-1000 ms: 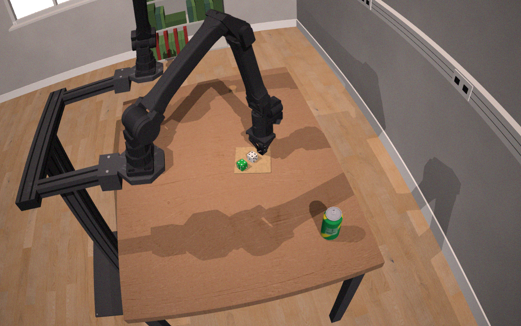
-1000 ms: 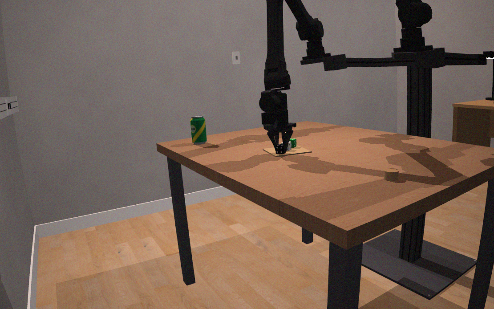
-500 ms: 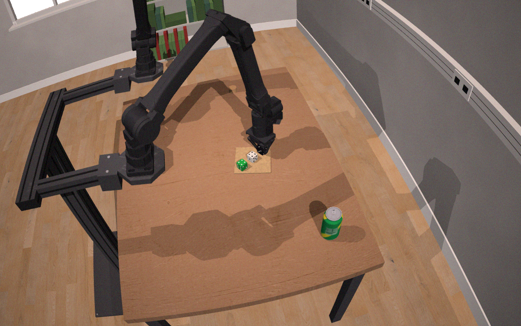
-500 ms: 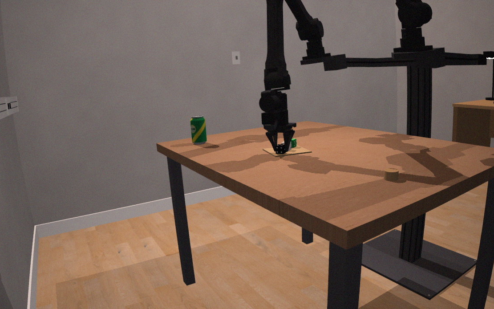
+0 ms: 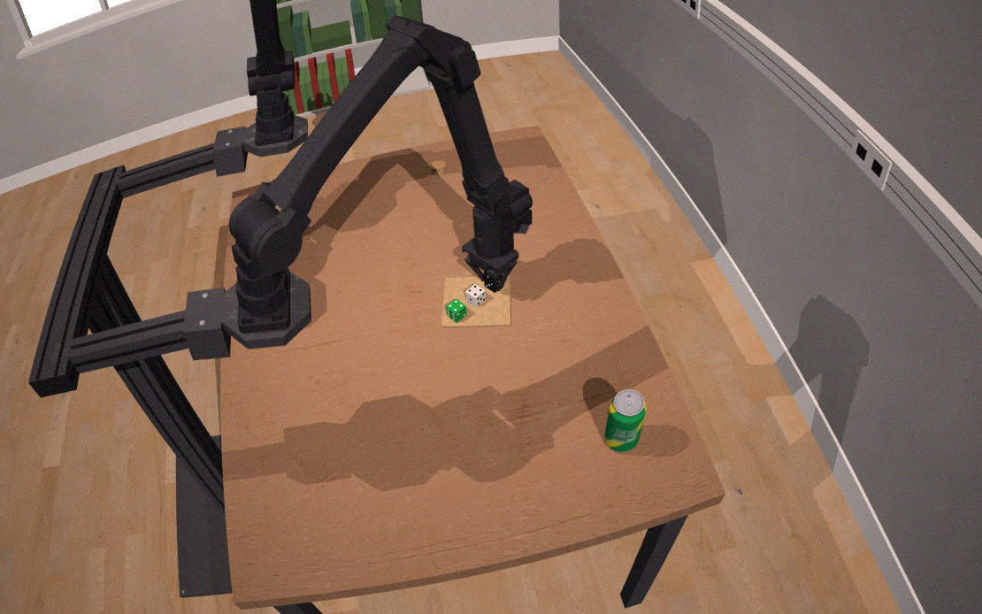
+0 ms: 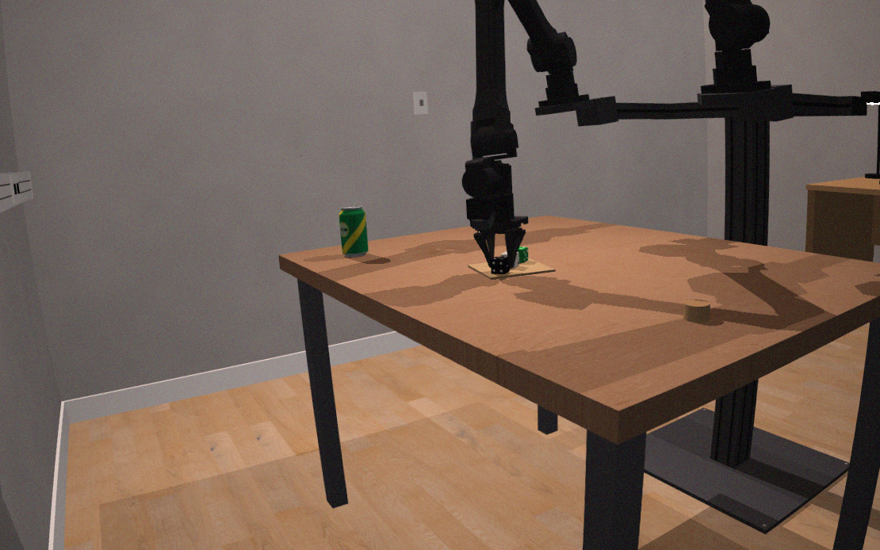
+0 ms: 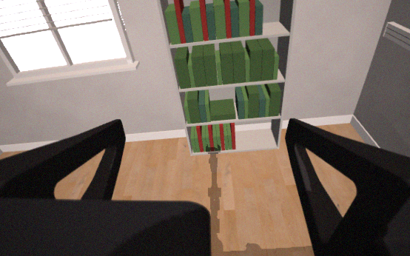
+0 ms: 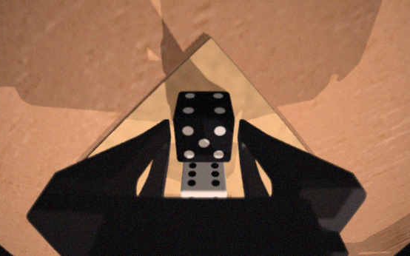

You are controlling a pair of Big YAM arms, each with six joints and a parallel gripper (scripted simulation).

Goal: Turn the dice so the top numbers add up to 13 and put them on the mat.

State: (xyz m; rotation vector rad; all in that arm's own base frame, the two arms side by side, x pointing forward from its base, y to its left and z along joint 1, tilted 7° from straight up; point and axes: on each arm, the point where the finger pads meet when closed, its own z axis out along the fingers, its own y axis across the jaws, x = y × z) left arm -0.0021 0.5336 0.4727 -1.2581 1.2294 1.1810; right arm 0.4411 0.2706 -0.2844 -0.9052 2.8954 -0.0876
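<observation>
Now: the mat 4 cm behind my right hand, 3 cm to the right of it and 2 cm below it. From my right hand the other things lie so: green die 9 cm behind, 6 cm to the right; small wooden cylinder 4 cm behind, 46 cm to the left, 1 cm below.
</observation>
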